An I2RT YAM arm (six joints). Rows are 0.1 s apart.
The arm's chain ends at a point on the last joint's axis. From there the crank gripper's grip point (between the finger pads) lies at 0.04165 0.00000 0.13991 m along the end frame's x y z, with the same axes.
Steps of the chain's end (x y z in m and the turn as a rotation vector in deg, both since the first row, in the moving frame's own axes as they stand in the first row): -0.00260 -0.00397 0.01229 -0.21 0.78 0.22; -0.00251 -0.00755 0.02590 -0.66 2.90 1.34; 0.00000 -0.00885 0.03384 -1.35 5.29 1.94; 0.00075 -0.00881 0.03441 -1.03 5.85 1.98; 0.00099 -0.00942 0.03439 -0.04 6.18 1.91; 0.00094 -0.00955 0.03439 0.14 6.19 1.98
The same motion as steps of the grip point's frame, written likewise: -0.00070 -0.00329 0.01171 -0.21 0.78 0.22; 0.00448 -0.00490 0.02360 -0.66 2.90 1.34; 0.01264 -0.00398 0.02935 -1.35 5.29 1.94; 0.01472 -0.00466 0.02940 -1.03 5.85 1.98; 0.01578 -0.00769 0.02909 -0.04 6.18 1.91; 0.01576 -0.00819 0.02909 0.14 6.19 1.98
